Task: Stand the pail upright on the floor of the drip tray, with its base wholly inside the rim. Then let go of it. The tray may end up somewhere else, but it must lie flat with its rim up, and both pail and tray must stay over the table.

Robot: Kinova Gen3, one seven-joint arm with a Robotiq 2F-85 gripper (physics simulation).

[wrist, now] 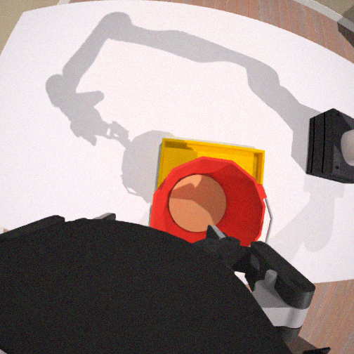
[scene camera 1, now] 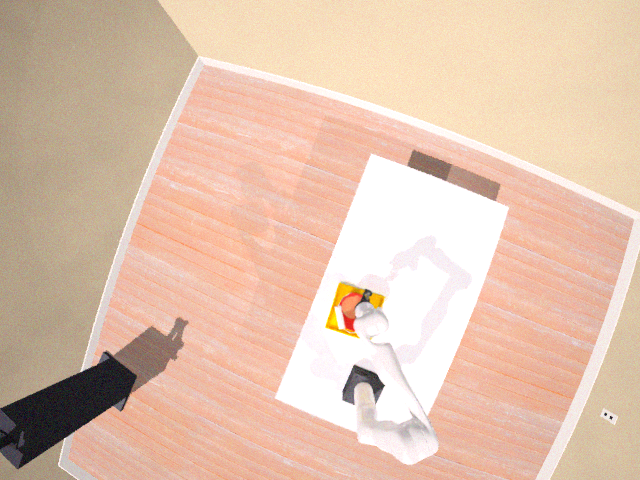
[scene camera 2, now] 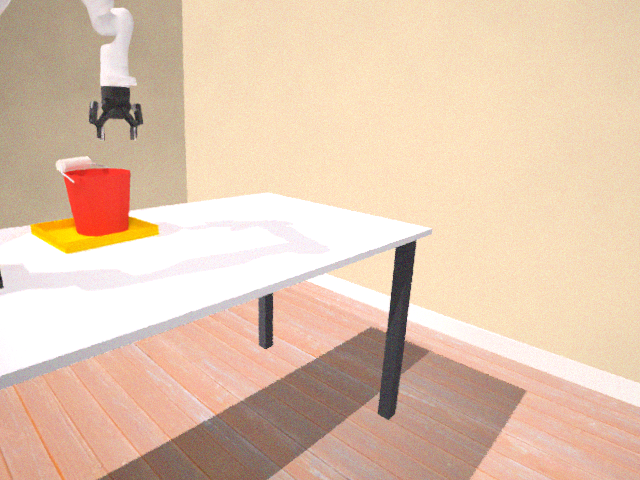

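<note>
The red pail stands upright in the yellow drip tray, mouth up. In the scene camera 2 view its base looks inside the rim, close to the near wall; the pail hides part of the far side. The tray lies flat on the table, rim up. The pail's white handle grip rests at the mouth's edge. My gripper is open and empty above the pail's mouth, apart from it. In the wrist view one finger shows, the other is hidden.
The white table carries the black arm base close to the tray. The arm reaches over the tray from that base. The table's long edge runs near the tray's left side in the scene camera 1 view.
</note>
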